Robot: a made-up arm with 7 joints. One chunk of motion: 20 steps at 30 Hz.
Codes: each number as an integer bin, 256 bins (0 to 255) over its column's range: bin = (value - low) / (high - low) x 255, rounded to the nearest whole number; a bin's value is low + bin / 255 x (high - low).
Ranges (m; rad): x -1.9..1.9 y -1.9..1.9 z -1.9..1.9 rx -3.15..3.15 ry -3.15..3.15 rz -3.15..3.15
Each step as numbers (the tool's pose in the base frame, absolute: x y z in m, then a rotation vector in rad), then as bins.
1 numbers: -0.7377 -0.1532 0.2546 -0.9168 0.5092 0.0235
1 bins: 78 117 145 90 148 128
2 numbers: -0.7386 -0.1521 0.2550 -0.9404 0.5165 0.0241
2 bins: 78 117 145 89 148 128
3 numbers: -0.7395 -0.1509 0.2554 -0.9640 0.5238 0.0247
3 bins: 78 117 145 88 149 128
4 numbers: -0.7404 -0.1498 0.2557 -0.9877 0.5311 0.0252
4 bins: 78 117 145 88 149 129
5 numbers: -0.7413 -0.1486 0.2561 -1.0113 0.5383 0.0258
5 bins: 78 118 145 87 149 129
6 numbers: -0.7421 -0.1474 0.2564 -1.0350 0.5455 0.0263
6 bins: 78 118 145 86 150 129
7 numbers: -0.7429 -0.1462 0.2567 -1.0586 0.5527 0.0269
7 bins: 78 118 145 85 150 129
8 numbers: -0.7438 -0.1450 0.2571 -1.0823 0.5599 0.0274
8 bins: 78 118 145 84 150 129
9 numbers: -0.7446 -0.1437 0.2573 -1.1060 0.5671 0.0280
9 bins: 78 118 145 83 150 129
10 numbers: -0.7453 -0.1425 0.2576 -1.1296 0.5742 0.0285
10 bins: 77 118 145 82 151 129
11 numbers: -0.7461 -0.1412 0.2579 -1.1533 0.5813 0.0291
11 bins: 77 118 145 81 151 129
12 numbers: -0.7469 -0.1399 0.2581 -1.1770 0.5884 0.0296
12 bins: 77 118 145 80 151 129
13 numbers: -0.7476 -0.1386 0.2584 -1.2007 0.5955 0.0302
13 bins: 77 118 145 79 152 129
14 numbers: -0.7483 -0.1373 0.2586 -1.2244 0.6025 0.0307
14 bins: 77 118 145 78 152 129
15 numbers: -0.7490 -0.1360 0.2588 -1.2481 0.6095 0.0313
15 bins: 77 118 145 77 152 129
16 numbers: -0.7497 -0.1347 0.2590 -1.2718 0.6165 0.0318
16 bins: 77 118 145 76 152 129
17 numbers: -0.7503 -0.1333 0.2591 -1.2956 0.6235 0.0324
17 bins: 77 119 145 75 153 129
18 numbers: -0.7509 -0.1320 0.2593 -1.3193 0.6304 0.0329
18 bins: 77 119 145 74 153 129
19 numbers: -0.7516 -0.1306 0.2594 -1.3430 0.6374 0.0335
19 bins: 77 119 145 73 153 129
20 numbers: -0.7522 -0.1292 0.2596 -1.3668 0.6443 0.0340
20 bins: 77 119 145 72 154 129
